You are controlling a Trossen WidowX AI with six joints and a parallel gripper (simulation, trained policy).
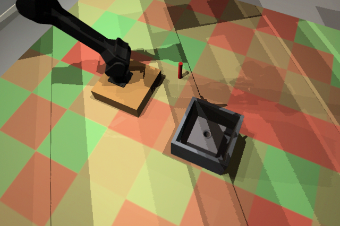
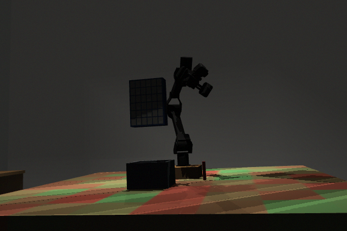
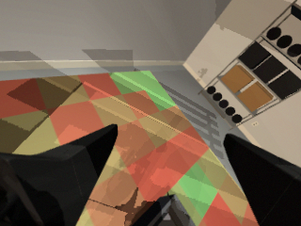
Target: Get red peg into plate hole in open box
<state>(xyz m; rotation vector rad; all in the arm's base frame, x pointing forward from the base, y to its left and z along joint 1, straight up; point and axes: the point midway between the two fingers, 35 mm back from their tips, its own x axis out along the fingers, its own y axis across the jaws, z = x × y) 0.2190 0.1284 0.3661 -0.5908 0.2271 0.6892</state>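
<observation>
Right now the red peg is 7 cm behind my gripper tip, 3 cm to the right of it and 37 cm below it. The rest, counted from my gripper tip: dark box (10 cm ahead, 22 cm to the right, 38 cm below); then grey plate (10 cm ahead, 22 cm to the right, 36 cm below).
</observation>
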